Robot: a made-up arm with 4 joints. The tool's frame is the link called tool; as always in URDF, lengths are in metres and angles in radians. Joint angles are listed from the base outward. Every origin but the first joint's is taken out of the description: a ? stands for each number. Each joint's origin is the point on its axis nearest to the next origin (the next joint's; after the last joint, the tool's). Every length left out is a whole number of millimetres.
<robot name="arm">
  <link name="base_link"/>
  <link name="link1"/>
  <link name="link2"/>
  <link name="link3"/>
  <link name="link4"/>
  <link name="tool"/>
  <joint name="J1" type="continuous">
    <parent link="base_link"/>
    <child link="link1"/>
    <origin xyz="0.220 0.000 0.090"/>
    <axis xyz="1 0 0"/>
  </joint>
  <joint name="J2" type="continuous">
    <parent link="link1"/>
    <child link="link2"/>
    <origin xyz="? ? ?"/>
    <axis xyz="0 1 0"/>
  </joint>
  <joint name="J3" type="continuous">
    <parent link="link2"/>
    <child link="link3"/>
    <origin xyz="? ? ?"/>
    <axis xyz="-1 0 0"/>
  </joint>
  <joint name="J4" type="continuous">
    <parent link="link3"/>
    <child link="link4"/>
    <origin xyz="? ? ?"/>
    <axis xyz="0 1 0"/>
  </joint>
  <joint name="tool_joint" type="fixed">
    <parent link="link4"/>
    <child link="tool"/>
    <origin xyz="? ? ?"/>
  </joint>
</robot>
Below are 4 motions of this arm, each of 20 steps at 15 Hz.
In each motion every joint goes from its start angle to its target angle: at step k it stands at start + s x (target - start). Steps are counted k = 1, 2, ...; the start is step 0. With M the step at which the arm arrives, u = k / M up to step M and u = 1 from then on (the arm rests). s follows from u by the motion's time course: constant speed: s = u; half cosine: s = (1 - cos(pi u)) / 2; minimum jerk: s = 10 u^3 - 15 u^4 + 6 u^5.
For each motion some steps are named. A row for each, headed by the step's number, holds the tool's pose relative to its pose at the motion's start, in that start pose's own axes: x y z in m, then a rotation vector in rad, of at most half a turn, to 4 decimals.
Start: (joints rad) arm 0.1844 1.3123 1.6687 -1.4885
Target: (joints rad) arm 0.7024 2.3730 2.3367 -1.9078
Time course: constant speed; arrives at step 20
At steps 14, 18, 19, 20:
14: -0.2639 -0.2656 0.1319 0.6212 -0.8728 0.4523
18: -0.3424 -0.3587 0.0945 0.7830 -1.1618 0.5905
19: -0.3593 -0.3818 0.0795 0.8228 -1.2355 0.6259
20: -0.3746 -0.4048 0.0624 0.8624 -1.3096 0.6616

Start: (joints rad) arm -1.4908 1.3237 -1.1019 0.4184
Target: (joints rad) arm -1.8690 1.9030 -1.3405 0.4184
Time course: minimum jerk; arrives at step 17
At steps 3, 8, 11, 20:
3: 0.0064 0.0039 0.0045 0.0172 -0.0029 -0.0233
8: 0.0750 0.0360 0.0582 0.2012 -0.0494 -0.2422
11: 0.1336 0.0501 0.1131 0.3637 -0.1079 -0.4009
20: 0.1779 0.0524 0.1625 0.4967 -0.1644 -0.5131

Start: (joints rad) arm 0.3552 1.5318 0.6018 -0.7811
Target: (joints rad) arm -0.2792 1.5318 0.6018 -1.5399
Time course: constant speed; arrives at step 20
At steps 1, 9, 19, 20:
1: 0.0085 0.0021 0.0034 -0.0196 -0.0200 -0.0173
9: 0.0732 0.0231 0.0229 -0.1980 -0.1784 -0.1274
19: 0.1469 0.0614 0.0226 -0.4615 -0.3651 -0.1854
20: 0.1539 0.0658 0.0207 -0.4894 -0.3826 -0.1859

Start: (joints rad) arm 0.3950 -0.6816 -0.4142 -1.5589
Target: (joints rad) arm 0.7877 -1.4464 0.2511 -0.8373
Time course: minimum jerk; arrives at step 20
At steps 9, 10, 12, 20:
9: -0.1206 0.0385 -0.0694 -0.0539 -0.0386 0.1535
10: -0.1449 0.0475 -0.0947 -0.0901 -0.0476 0.1859
12: -0.1861 0.0623 -0.1535 -0.1851 -0.0632 0.2398
20: -0.2307 0.0703 -0.2783 -0.4169 -0.0804 0.2878

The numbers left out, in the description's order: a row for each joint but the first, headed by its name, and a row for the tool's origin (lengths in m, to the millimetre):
J2: 0.000 0.160 -0.090
J3: -0.360 0.000 0.010
J4: 0.000 0.150 -0.110
tool: 0.260 0.000 -0.020

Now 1 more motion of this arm.
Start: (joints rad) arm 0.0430 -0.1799 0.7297 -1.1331
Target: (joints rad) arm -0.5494 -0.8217 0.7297 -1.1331
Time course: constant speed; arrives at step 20
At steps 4, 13, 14, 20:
4: -0.0619 0.0299 -0.0235 -0.1068 -0.1147 0.0770
13: -0.2054 0.0565 -0.0966 -0.3017 -0.4050 0.2551
14: -0.2210 0.0559 -0.1061 -0.3192 -0.4397 0.2750
20: -0.3087 0.0377 -0.1674 -0.4047 -0.6569 0.3941

